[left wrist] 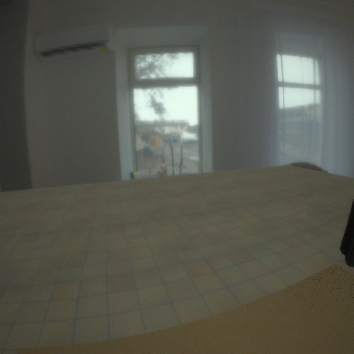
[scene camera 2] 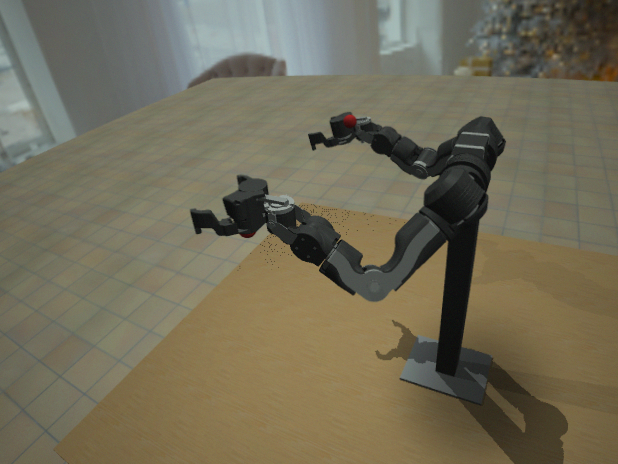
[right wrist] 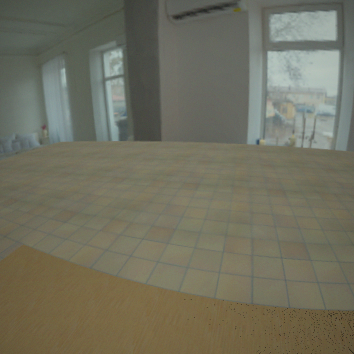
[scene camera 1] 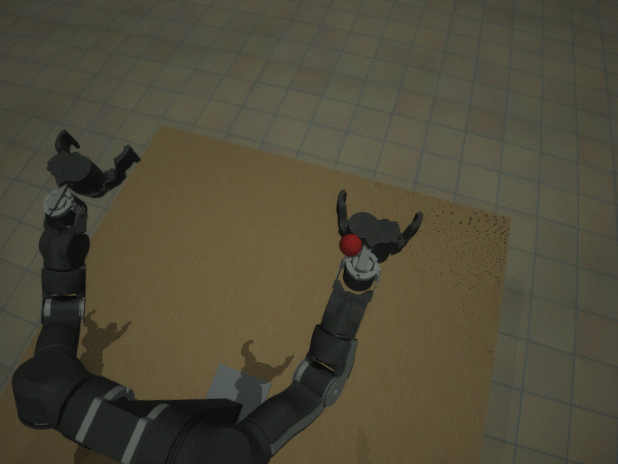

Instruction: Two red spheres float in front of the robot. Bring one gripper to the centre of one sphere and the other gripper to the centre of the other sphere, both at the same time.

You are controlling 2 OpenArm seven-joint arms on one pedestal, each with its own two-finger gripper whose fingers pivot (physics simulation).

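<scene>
One red sphere (scene camera 1: 350,245) (scene camera 2: 350,121) shows whole in both scene views, over the wrist side of my right gripper's body, behind its open fingers. My right gripper (scene camera 1: 381,203) (scene camera 2: 327,129) is open, with nothing between its fingers. My left gripper (scene camera 1: 106,150) (scene camera 2: 219,200) is open and empty. In scene camera 2 a thin sliver of the other red sphere (scene camera 2: 247,235) shows under the left gripper's body, the rest hidden by it. That sphere does not show in scene camera 1. Neither sphere shows in the wrist views.
The grippers are held high and wide apart above a wooden board (scene camera 1: 215,240) (scene camera 2: 280,345) on a tiled floor. The pedestal (scene camera 2: 457,300) stands on a grey base plate (scene camera 2: 417,372) (scene camera 1: 220,382). A dark piece (left wrist: 350,245) shows at the right edge of the left wrist view.
</scene>
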